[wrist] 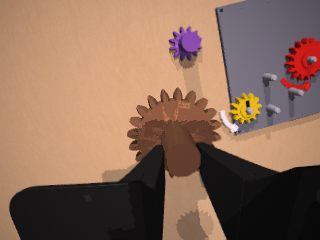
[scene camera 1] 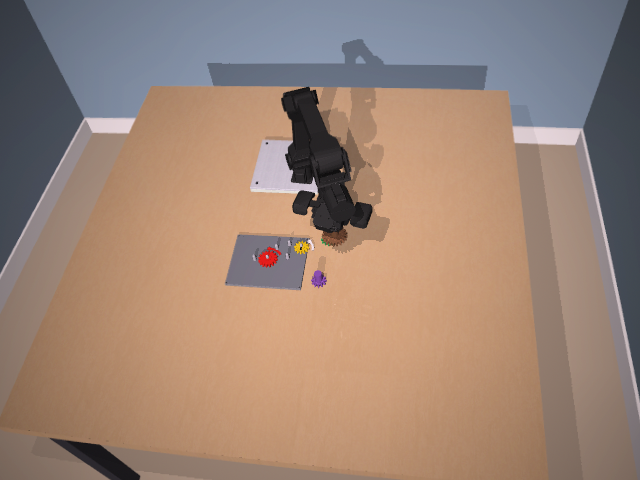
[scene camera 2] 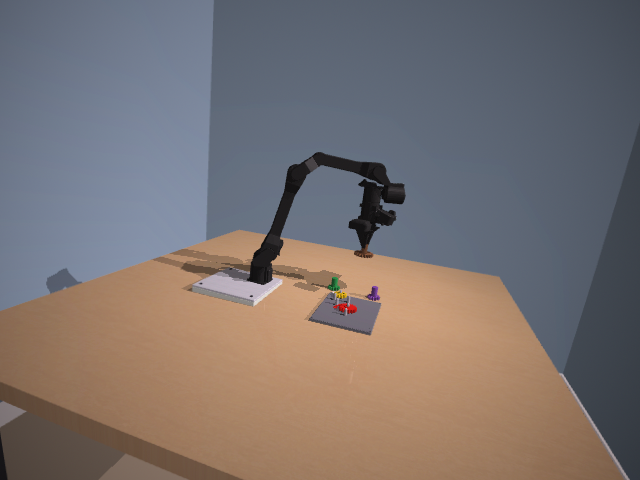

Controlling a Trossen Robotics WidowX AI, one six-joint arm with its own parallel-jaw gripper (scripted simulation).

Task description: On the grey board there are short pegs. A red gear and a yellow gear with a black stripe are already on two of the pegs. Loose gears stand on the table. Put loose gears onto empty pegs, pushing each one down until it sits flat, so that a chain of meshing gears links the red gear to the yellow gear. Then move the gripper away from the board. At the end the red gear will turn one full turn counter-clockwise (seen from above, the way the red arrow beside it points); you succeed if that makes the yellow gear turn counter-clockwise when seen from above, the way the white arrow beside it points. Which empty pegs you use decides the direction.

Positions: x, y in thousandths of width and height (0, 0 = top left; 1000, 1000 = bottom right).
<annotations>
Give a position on a purple gear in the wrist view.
583, 181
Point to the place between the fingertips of my gripper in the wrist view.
561, 631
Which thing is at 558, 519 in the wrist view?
A large brown gear.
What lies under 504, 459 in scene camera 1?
My gripper.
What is my gripper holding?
A large brown gear.
</annotations>
